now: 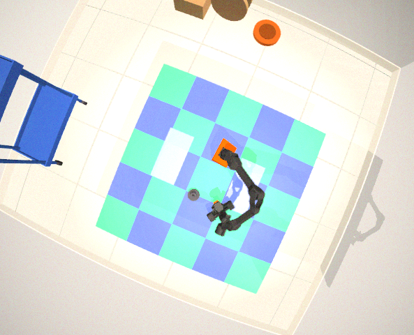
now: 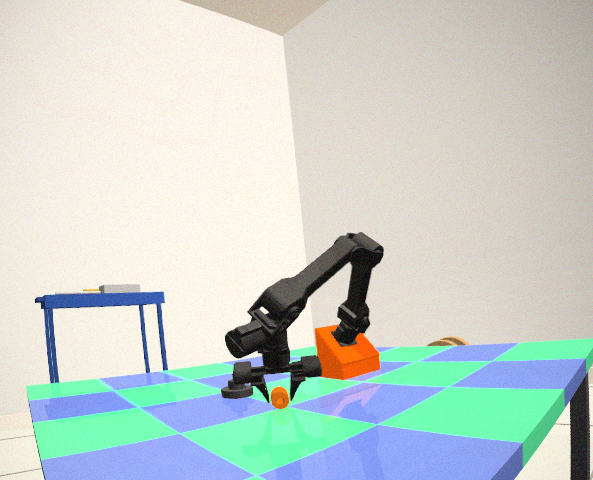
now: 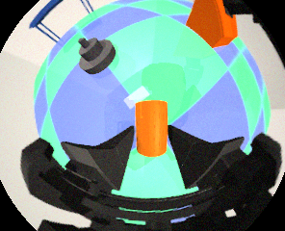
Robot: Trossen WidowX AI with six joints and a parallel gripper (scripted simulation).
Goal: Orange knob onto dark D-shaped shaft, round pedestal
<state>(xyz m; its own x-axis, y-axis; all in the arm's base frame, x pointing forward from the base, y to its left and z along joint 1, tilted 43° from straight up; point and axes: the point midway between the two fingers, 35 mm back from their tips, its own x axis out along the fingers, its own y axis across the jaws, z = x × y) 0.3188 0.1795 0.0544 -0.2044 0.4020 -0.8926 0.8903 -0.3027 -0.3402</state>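
My gripper tip is now 10 mm below the orange knob. The rest, counted from my gripper tip: dark round pedestal 180 mm to the right, 30 mm ahead, 20 mm above.
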